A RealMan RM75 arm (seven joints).
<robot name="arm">
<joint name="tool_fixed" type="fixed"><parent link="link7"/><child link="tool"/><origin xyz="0 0 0" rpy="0 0 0"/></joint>
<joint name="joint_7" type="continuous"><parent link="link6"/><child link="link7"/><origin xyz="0 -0.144 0" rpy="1.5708 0 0"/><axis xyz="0 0 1"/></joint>
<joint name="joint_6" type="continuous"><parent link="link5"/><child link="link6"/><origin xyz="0 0 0" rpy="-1.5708 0 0"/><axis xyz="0 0 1"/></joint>
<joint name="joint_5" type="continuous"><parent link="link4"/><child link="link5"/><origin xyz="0 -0.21 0" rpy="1.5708 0 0"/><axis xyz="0 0 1"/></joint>
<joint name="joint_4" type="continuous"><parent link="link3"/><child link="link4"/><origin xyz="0 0 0" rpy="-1.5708 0 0"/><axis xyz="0 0 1"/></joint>
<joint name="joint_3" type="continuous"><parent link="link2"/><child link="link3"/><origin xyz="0 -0.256 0" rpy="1.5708 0 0"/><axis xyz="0 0 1"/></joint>
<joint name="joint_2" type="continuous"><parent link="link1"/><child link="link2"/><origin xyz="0 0 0" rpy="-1.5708 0 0"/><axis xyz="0 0 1"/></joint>
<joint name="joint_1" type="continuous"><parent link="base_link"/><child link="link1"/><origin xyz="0 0 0.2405" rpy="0 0 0"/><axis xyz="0 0 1"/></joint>
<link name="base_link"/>
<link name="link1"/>
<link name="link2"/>
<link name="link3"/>
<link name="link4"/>
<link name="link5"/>
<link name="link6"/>
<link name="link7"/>
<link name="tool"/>
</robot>
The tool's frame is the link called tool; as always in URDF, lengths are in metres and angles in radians. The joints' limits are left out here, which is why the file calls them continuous.
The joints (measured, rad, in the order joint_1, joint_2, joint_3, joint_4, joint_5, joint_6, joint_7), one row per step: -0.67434 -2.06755 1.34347 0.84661 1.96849 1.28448 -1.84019; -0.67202 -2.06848 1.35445 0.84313 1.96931 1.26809 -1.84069; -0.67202 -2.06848 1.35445 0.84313 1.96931 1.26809 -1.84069; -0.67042 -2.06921 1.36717 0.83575 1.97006 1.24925 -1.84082; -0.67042 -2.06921 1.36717 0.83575 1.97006 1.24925 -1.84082; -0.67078 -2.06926 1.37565 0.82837 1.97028 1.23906 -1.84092; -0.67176 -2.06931 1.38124 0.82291 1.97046 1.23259 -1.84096; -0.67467 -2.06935 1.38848 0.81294 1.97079 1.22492 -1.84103; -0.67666 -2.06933 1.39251 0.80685 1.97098 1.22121 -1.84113; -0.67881 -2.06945 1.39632 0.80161 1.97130 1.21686 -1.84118; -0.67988 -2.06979 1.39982 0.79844 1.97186 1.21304 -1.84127; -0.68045 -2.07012 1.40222 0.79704 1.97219 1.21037 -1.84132; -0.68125 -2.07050 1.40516 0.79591 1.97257 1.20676 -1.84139
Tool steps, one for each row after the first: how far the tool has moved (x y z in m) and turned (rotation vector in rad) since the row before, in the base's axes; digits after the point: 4 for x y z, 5 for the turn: -0.0016 0.0001 -0.0022 0.00625 0.00781 0.00230; 0.0000 0.0000 0.0000 0.00000 0.00000 0.00000; -0.0023 0.0000 -0.0027 0.00574 0.00964 0.00386; 0.0000 0.0000 0.0000 0.00000 0.00000 0.00000; -0.0016 -0.0002 -0.0020 0.00059 0.00669 0.00300; -0.0009 -0.0001 -0.0014 -0.00013 0.00455 0.00166; -0.0013 -0.0002 -0.0020 -0.00223 0.00644 0.00291; -0.0007 -0.0002 -0.0012 -0.00201 0.00369 0.00171; -0.0005 0.0000 -0.0011 -0.00089 0.00356 0.00088; -0.0004 -0.0001 -0.0009 -0.00037 0.00308 0.00025; -0.0001 0.0000 -0.0006 0.00011 0.00187 -0.00034; 0.0000 0.0001 -0.0006 0.00077 0.00223 -0.00099
